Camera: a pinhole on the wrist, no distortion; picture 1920 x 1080 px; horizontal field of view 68.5 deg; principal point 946.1 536.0 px. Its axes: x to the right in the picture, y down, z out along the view. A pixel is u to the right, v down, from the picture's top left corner.
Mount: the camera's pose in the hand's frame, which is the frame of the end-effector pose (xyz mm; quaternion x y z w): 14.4 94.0 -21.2 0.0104 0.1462 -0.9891 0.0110
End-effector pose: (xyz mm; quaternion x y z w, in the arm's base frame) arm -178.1 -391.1 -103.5 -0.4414 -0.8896 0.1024 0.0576
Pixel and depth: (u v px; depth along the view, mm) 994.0 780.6 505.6
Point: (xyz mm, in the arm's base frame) -362.4 -536.5 -496.6
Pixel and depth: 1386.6 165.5 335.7
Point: -119.7 -465.3 -437.3
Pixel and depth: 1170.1 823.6 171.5
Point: -186.6 -414.3 -234.6
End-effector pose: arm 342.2 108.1 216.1 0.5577 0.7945 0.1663 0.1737
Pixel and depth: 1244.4 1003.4 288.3
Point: 394.0 51.1 -16.6
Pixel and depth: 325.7 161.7 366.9
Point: 525.8 318.3 -80.6
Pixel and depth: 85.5 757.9 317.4
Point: 368.5 306.1 -62.8
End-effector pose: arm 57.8 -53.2 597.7 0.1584 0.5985 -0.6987 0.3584
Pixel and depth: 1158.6 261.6 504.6
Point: 237.6 -495.5 729.7
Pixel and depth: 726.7 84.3 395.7
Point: 164.7 -452.2 573.5
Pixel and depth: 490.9 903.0 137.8
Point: 53.3 -167.9 569.1
